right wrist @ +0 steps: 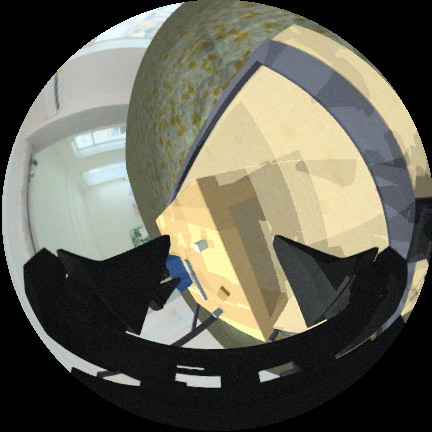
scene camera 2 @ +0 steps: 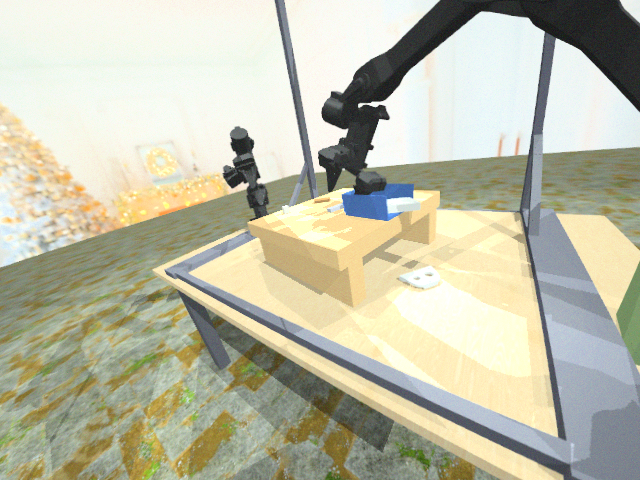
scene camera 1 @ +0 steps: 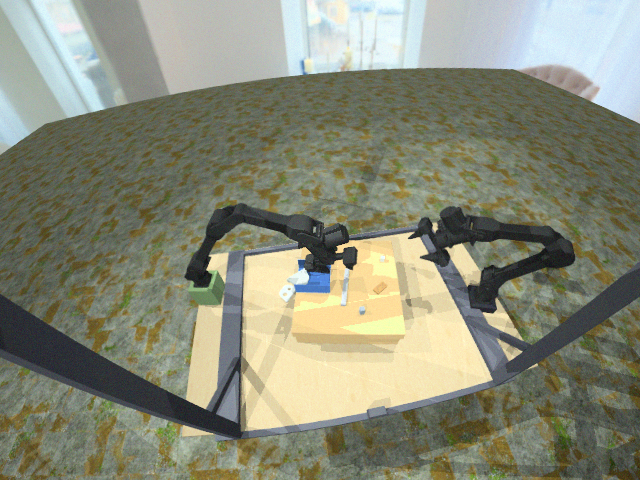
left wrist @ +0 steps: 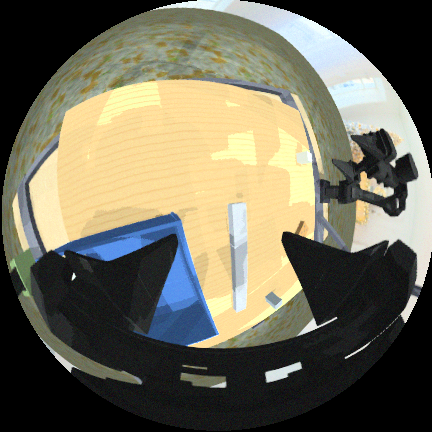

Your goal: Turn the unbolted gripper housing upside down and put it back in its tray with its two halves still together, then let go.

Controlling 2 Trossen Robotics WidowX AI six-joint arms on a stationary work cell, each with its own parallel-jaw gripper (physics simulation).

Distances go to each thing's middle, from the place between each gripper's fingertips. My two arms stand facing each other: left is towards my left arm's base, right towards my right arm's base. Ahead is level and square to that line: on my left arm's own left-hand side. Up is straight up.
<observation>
I see the raised wooden block (scene camera 2: 325,250) 12 cm behind my right hand, 25 cm to the left of it and 11 cm below it. The rest, counted from my right hand: green block (scene camera 1: 212,295) (12 cm behind, 81 cm to the left, 13 cm below); blue tray (scene camera 2: 374,206) (12 cm behind, 37 cm to the left, 2 cm below).
I see the blue tray 3 cm behind my left hand and 10 cm to the left of it. The rest, counted from my left hand: raised wooden block (2 cm behind, 3 cm to the right, 9 cm below); then green block (3 cm behind, 54 cm to the left, 11 cm below).
</observation>
